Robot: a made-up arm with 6 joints. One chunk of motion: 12 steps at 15 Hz.
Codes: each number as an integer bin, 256 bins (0 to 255) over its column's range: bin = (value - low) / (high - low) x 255, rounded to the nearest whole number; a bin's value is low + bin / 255 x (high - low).
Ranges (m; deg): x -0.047..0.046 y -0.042..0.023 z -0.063..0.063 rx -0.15..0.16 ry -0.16..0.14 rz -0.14..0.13
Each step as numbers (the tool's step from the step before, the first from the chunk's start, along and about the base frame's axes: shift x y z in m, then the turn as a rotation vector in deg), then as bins.
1 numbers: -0.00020 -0.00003 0.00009 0.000 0.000 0.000
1 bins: 128 165 128 123 136 132
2 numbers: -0.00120 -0.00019 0.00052 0.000 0.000 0.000
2 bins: 126 164 129 123 136 132
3 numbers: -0.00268 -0.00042 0.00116 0.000 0.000 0.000
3 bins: 122 163 130 123 136 132
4 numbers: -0.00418 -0.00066 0.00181 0.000 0.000 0.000
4 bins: 117 162 131 123 136 132
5 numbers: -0.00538 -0.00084 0.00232 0.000 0.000 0.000
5 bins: 114 161 132 123 136 132
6 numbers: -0.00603 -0.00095 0.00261 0.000 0.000 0.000
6 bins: 112 161 133 123 136 132
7 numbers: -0.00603 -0.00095 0.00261 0.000 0.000 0.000
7 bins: 112 161 133 123 136 132
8 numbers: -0.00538 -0.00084 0.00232 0.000 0.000 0.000
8 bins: 114 161 132 123 136 132
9 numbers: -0.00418 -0.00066 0.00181 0.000 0.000 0.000
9 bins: 117 162 131 123 136 132
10 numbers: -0.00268 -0.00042 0.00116 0.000 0.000 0.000
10 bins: 122 163 130 123 136 132
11 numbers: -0.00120 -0.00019 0.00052 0.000 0.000 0.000
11 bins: 126 164 129 123 136 132
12 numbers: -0.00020 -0.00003 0.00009 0.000 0.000 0.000
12 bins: 128 165 128 123 136 132
